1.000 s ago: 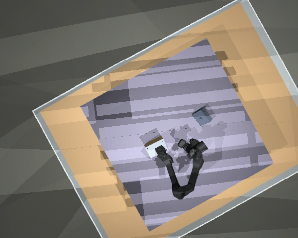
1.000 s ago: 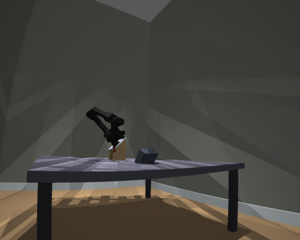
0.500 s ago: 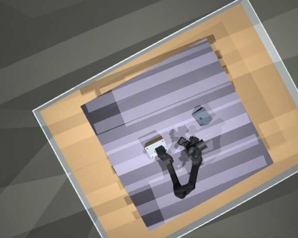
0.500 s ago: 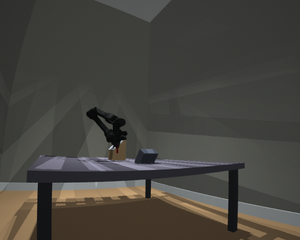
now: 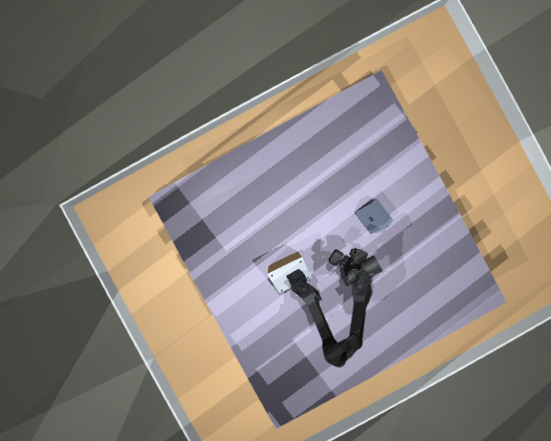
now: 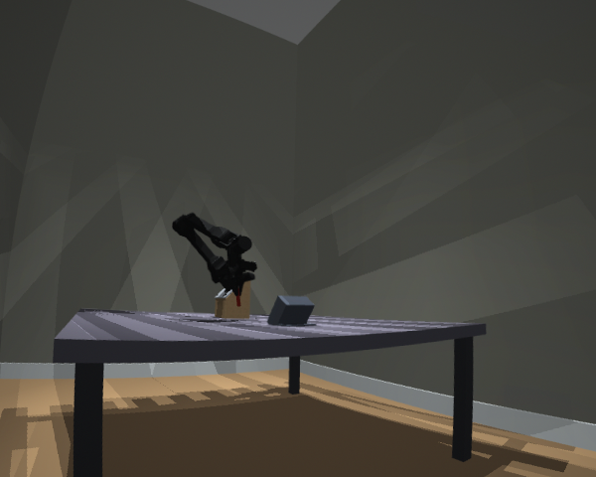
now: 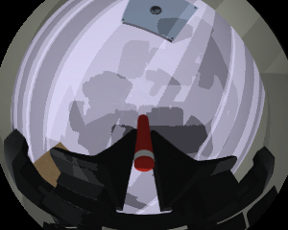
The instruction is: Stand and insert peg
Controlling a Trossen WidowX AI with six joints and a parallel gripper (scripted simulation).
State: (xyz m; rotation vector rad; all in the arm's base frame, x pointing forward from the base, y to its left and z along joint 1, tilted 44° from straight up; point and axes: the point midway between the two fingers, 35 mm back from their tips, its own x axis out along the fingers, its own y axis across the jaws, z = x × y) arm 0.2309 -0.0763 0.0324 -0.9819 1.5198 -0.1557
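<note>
Now: the sloped panel 220 mm ahead of my gripper tip, 100 mm to the left of it and 60 mm below it. The rest, counted from my gripper tip: red peg 20 mm above.
</note>
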